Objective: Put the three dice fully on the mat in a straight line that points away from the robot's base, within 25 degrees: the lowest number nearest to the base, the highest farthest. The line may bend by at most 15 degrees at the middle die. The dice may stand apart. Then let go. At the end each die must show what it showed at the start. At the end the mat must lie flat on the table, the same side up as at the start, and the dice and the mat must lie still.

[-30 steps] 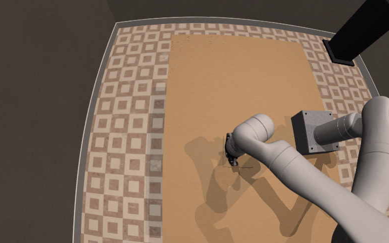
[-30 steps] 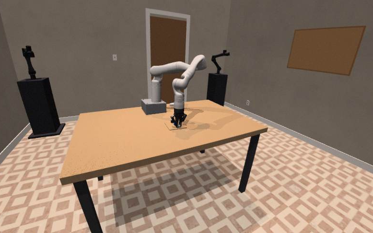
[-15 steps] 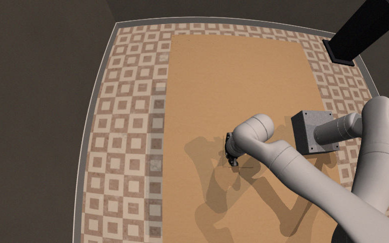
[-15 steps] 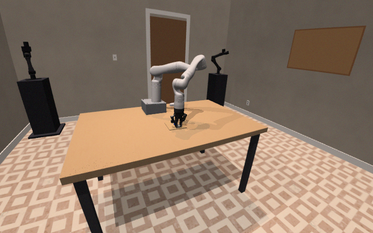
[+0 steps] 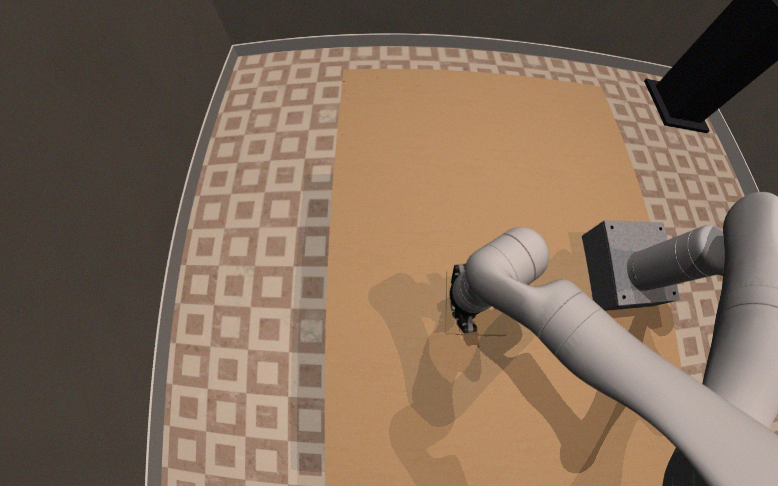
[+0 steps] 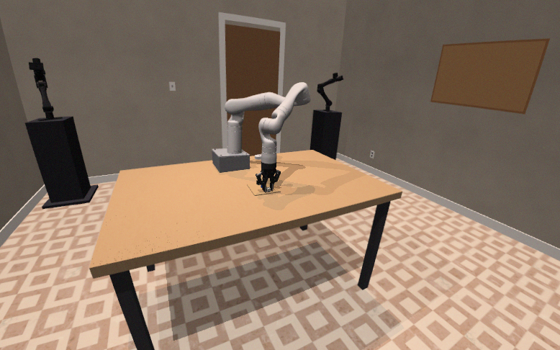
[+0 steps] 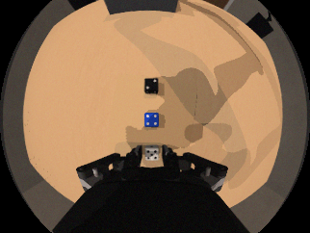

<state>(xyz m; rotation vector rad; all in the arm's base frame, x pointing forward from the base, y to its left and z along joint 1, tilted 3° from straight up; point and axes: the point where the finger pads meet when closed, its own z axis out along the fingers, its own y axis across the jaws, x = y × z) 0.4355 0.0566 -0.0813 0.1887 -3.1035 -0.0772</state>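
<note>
Right now the white die is 1 cm below my hand. From my hand the other things lie so: blue die: 5 cm behind, 1 cm to the right, 1 cm below; mat: 5 cm behind, 1 cm to the right, 2 cm below; black die: 10 cm behind, 1 cm to the right, 1 cm below.
</note>
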